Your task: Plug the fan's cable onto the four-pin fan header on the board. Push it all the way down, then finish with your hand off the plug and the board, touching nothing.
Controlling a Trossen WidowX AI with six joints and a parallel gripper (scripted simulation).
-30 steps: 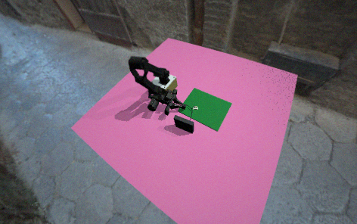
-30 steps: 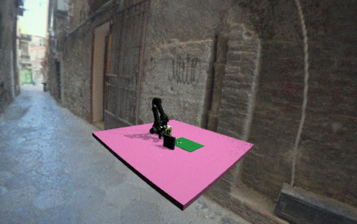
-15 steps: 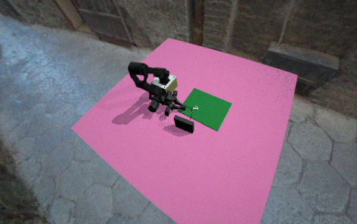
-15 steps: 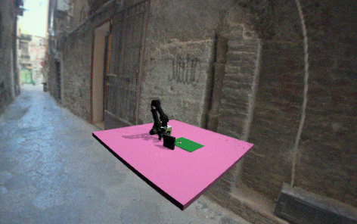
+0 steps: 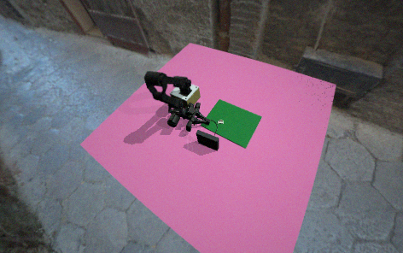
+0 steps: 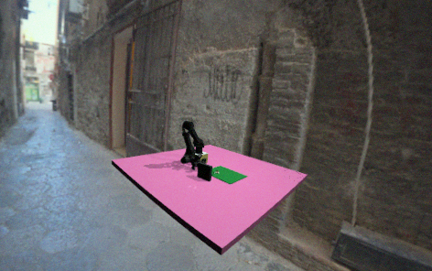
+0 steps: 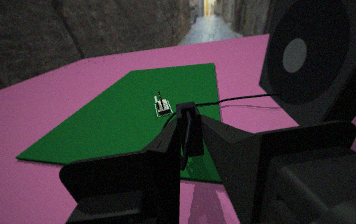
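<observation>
Right now my gripper tip is 10 mm above the black plug. From my gripper tip the other things lie so: green board: 120 mm ahead, 90 mm to the left, 50 mm below; black fan: 80 mm ahead, 110 mm to the right, 20 mm above.
</observation>
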